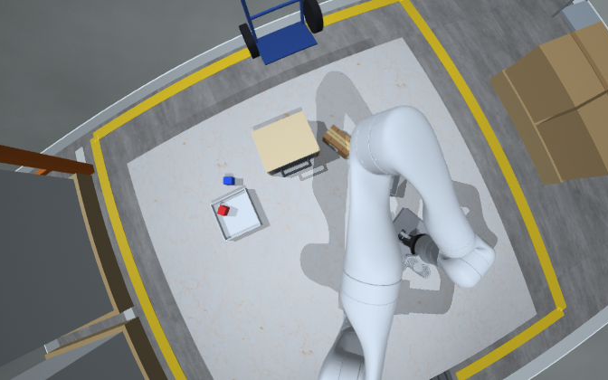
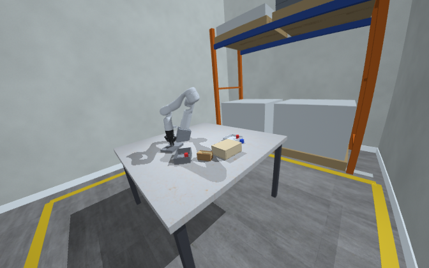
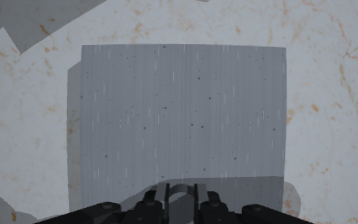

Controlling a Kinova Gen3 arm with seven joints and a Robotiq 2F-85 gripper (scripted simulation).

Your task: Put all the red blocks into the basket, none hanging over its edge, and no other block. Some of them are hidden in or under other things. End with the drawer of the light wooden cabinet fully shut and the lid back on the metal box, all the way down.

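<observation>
The lid lies 3 cm below my hand. The rest, counted from my hand: light wooden cabinet (50 cm ahead, 17 cm to the left, 1 cm below); cardboard box (41 cm ahead, 1 cm to the left, 1 cm below); drawer (48 cm ahead, 17 cm to the left, 1 cm below).
</observation>
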